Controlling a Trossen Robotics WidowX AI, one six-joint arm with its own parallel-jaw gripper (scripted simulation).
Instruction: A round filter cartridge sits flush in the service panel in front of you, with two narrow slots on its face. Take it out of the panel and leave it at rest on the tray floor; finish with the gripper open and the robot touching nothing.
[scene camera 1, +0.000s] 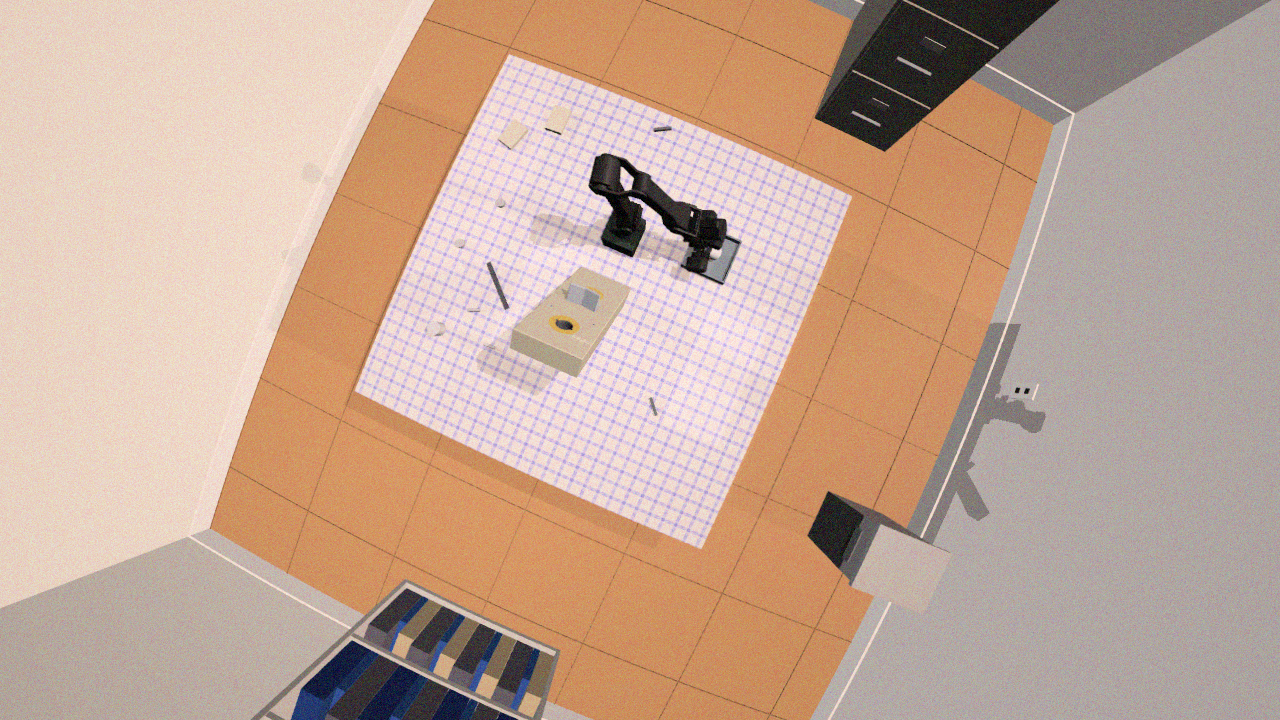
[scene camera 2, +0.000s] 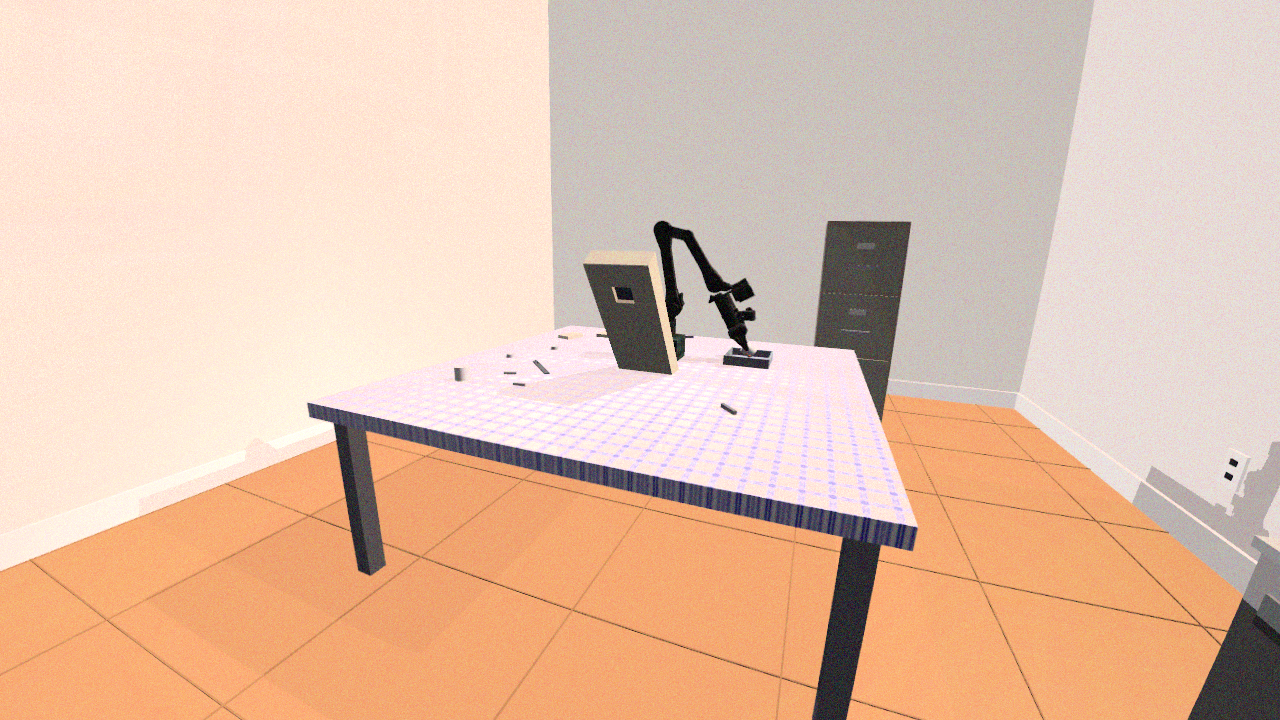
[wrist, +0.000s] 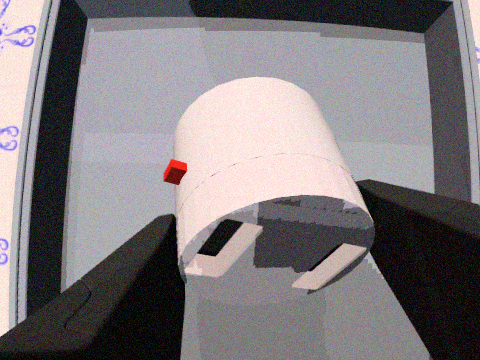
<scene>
gripper: scene camera 1; scene camera 2; wrist 267, 214
same spot on tray: (wrist: 105, 93) = (scene camera 2: 760, 357)
same spot on gripper: (scene camera 1: 697, 262) = (scene camera 2: 737, 325)
</scene>
